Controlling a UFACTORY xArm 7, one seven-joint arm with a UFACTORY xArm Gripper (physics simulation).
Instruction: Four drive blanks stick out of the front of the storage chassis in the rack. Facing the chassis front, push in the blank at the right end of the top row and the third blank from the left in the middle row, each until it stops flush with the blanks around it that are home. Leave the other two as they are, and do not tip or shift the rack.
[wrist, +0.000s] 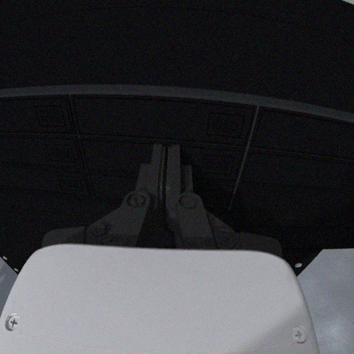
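The storage chassis front (150, 117) is very dark and spans the wrist view, with rows of blanks split by thin vertical and horizontal seams. A top-row blank (165, 119) lies above the fingertips. A blank in the row below (117, 157) is partly hidden behind the fingers. Which blanks stick out is too dark to tell. My gripper (166, 162) is shut and empty. Its tips are at the middle of the view, over the row below the top one, near the seam between the two rows. Whether they touch a blank cannot be told.
A grey edge strip (150, 90) runs across above the top row, with a dark surface beyond it. Dark rack parts with small bright holes show at the lower left and lower right. A pale grey surface (332, 290) shows at the lower right.
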